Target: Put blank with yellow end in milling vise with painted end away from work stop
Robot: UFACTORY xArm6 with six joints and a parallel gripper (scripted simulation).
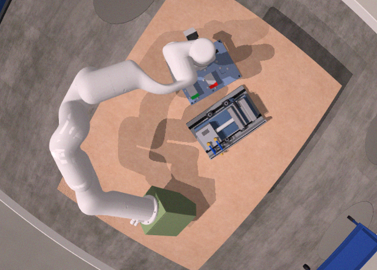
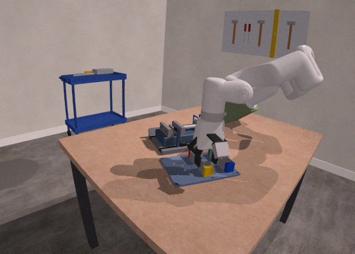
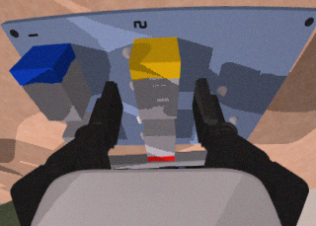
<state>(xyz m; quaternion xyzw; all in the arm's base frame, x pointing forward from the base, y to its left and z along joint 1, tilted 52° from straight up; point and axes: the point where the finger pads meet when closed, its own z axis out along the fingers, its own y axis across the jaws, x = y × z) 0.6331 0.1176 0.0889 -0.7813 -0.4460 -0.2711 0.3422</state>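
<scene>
The yellow-ended blank is 3 cm below my hand. Also, from my hand: red-ended blank (8 cm to the right, 4 cm behind, 3 cm below); blue-ended blank (8 cm behind, 4 cm to the left, 3 cm below); green-ended blank (12 cm behind, 4 cm to the right, 3 cm below).
</scene>
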